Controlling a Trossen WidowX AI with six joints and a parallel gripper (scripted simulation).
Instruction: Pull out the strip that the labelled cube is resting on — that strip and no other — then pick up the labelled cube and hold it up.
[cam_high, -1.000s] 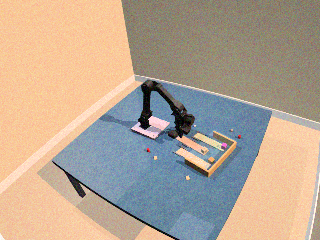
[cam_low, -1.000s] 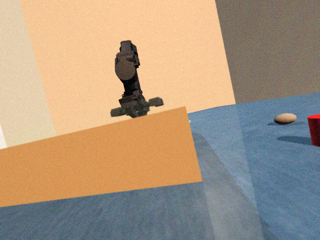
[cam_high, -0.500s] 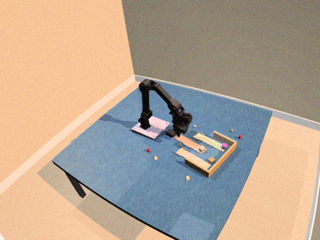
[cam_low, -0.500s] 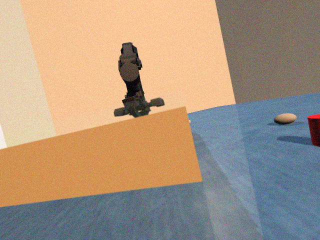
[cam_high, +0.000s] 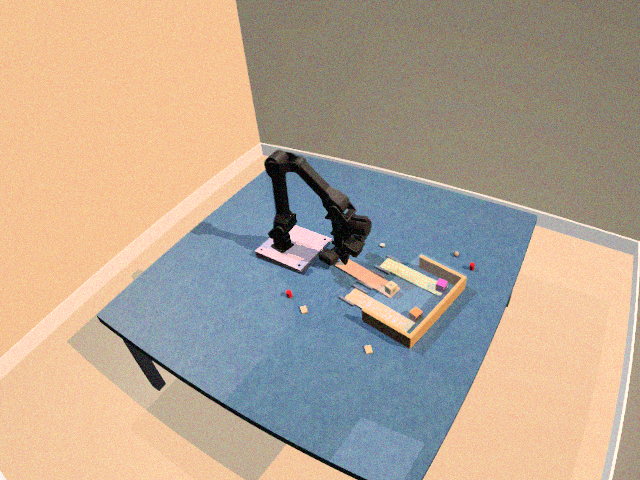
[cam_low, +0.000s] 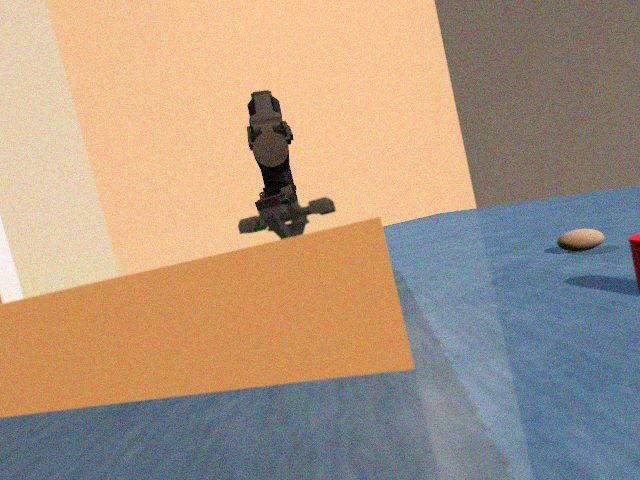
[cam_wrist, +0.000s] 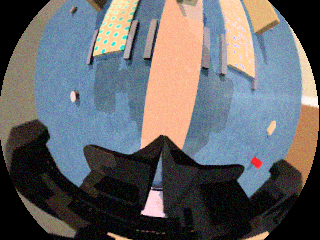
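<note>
Now: gripper tip 10 cm short of the salmon strip and 1 cm to the left of it. Also, from my gripper tip: labelled cube: 21 cm ahead, 2 cm to the right, 1 cm above; pebble: 31 cm ahead, 27 cm to the left.
</note>
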